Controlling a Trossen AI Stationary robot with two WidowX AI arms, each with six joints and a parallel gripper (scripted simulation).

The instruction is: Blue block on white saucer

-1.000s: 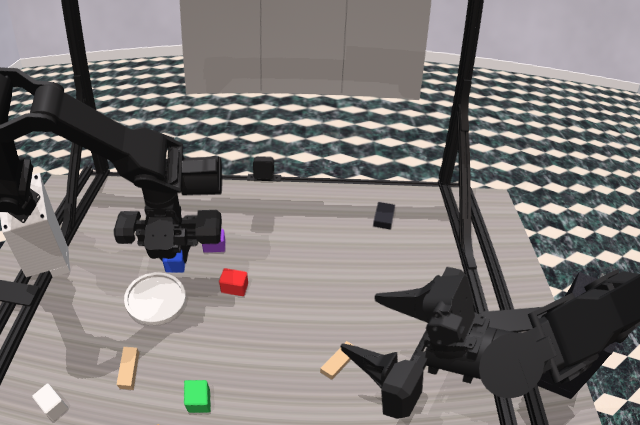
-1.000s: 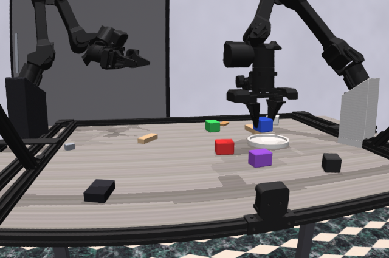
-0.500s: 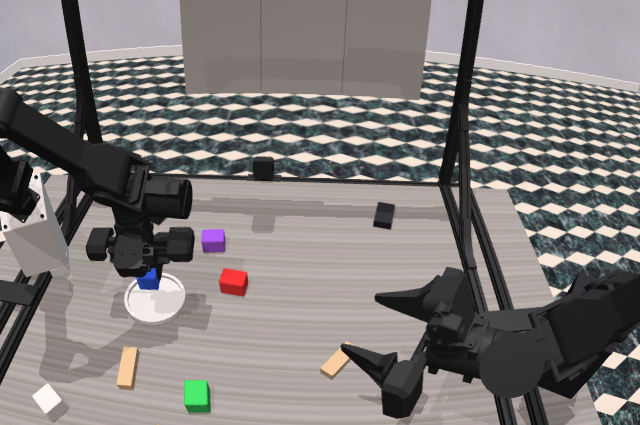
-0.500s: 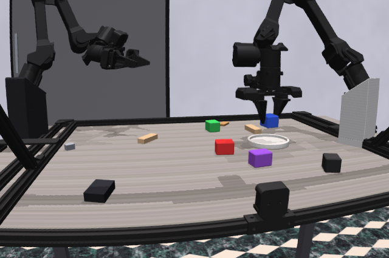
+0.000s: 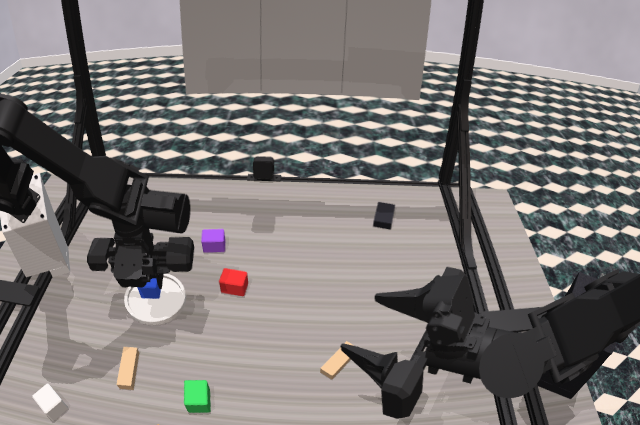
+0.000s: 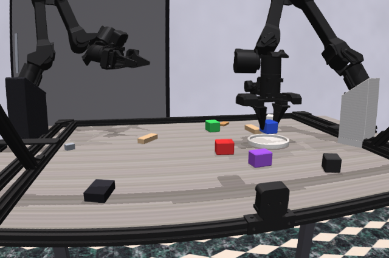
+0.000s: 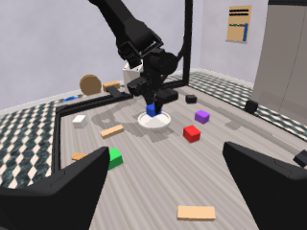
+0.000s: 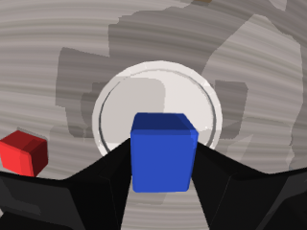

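Right now my right hand is 7 cm above the white saucer. The rest, counted from my right hand: blue block 3 cm below; then purple block 17 cm behind, 5 cm to the left, 6 cm below; then red block 8 cm behind, 13 cm to the left, 6 cm below.
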